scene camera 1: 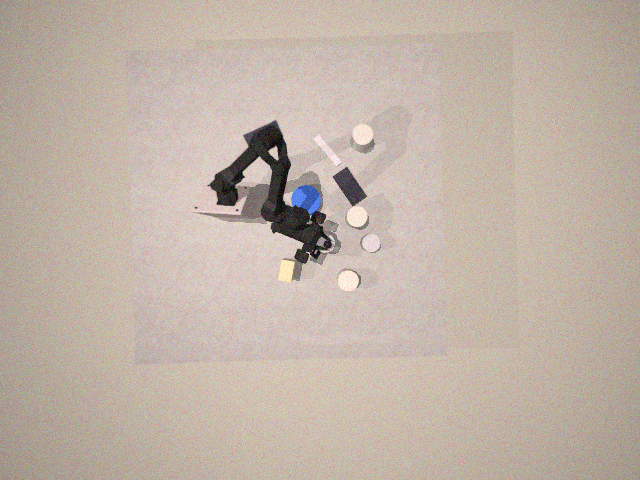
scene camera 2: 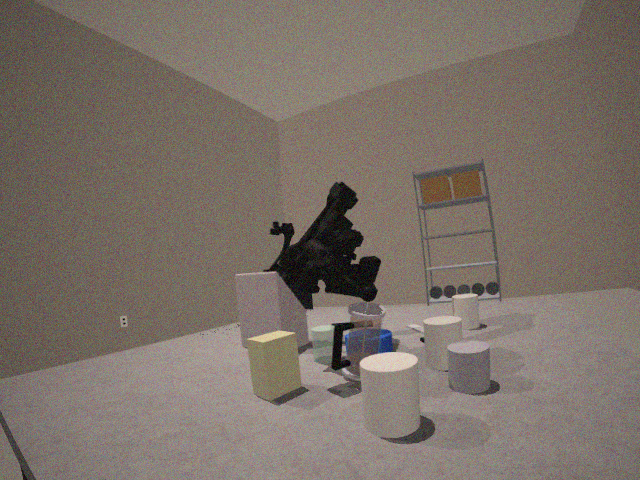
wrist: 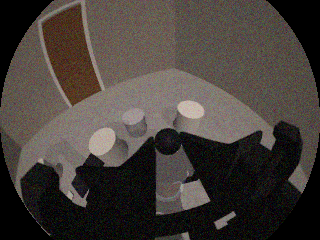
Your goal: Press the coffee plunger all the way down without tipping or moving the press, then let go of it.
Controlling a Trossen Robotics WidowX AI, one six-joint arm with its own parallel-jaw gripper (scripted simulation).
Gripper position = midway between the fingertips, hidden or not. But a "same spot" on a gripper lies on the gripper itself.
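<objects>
You'd find my gripper in scene camera 2 (370, 294), and it's there in scene camera 1 and the wrist view as well. On the gripper, (scene camera 1: 310, 248) and (wrist: 258, 155) are the same spot.
</objects>
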